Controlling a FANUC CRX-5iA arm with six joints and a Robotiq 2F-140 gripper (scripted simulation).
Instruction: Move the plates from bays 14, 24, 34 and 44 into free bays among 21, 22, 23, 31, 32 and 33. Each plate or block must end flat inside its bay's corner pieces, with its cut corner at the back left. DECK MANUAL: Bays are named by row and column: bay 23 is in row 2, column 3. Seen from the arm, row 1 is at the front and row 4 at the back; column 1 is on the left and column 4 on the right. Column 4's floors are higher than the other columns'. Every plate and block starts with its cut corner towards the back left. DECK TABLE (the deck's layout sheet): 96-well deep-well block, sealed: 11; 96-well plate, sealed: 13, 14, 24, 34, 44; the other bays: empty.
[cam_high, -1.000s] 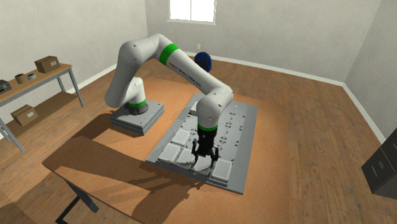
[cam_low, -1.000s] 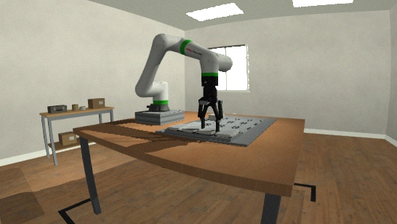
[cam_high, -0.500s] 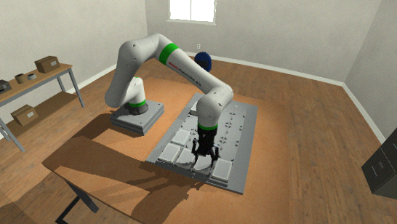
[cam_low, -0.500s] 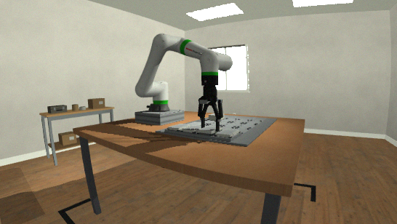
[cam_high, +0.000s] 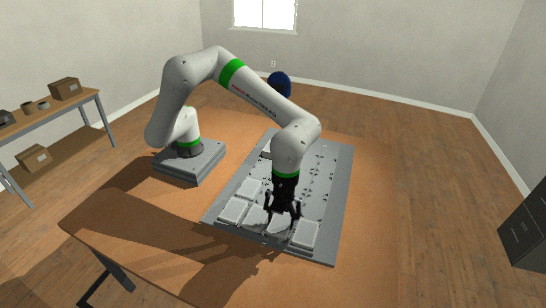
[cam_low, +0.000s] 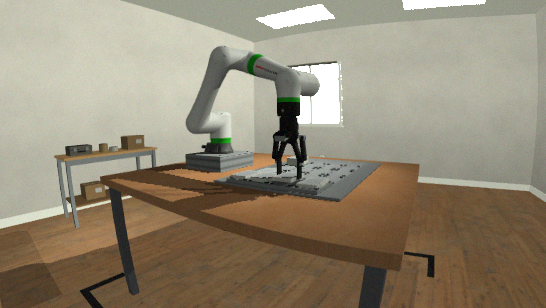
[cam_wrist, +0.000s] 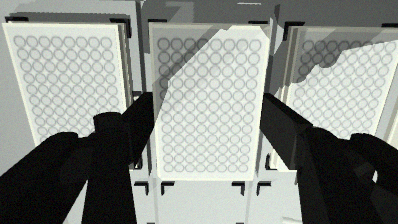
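Right now my hand is 300 mm past the sealed deep-well block, 450 mm to the right of it and 40 mm above it. The rest, counted from my hand: bay label 43 (30 mm ahead, 170 mm to the left, 60 mm below); sealed 96-well plate (240 mm behind, 120 mm to the left, 50 mm below).
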